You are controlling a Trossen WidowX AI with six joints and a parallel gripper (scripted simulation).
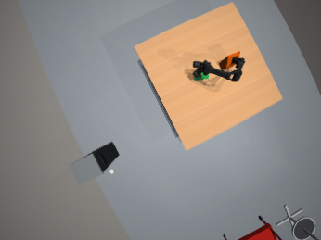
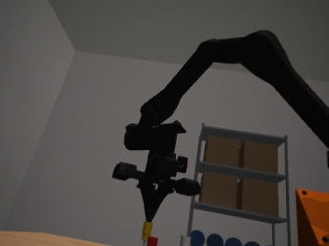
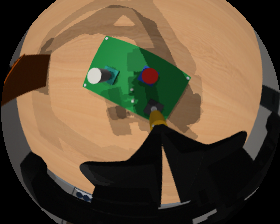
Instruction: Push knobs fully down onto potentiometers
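Right now my gripper tip is 10 mm above the yellow knob. Also, from my gripper tip: red knob 30 mm behind, 40 mm to the left, 40 mm below.
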